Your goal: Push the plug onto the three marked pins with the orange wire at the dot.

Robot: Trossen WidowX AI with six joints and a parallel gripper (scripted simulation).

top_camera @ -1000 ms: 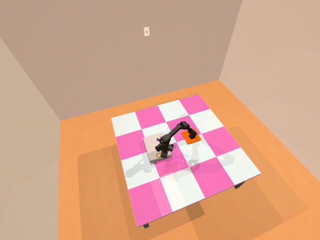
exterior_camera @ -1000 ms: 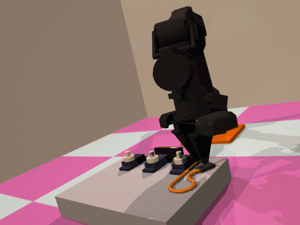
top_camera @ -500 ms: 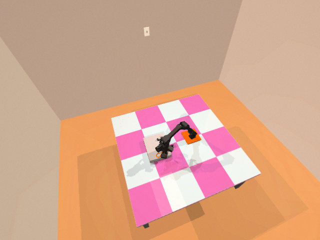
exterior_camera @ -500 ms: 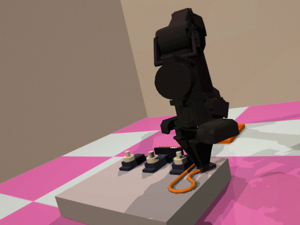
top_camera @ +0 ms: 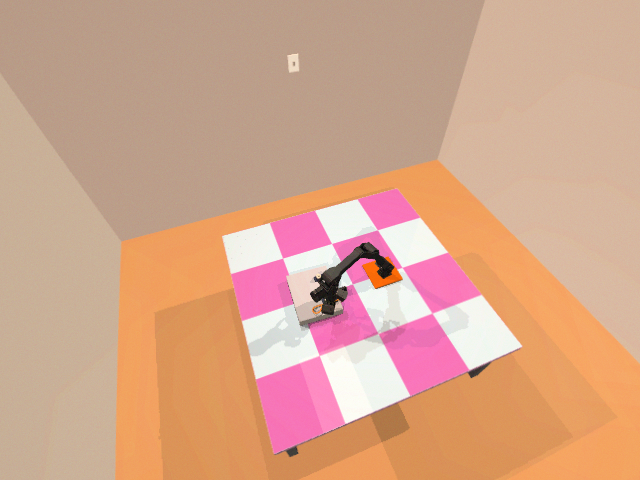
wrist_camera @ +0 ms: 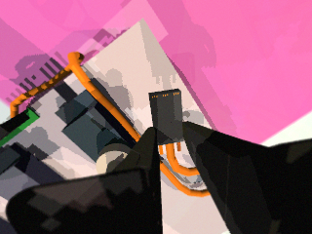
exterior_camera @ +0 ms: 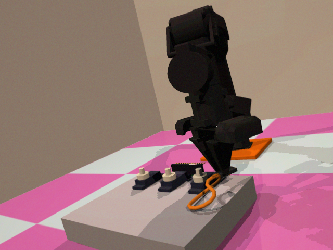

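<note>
Now: gripper tip 8 cm to the left of the red dot, 8 cm past it and 1 cm above it. From my gripper tip the other things lie so: pale grey printed holder: 14 cm to the right, 7 cm ahead, 5 cm below; then green strip: 11 cm to the right, 8 cm behind, 3 cm below; then black pin header: 11 cm to the right, 9 cm behind, 2 cm below.
</note>
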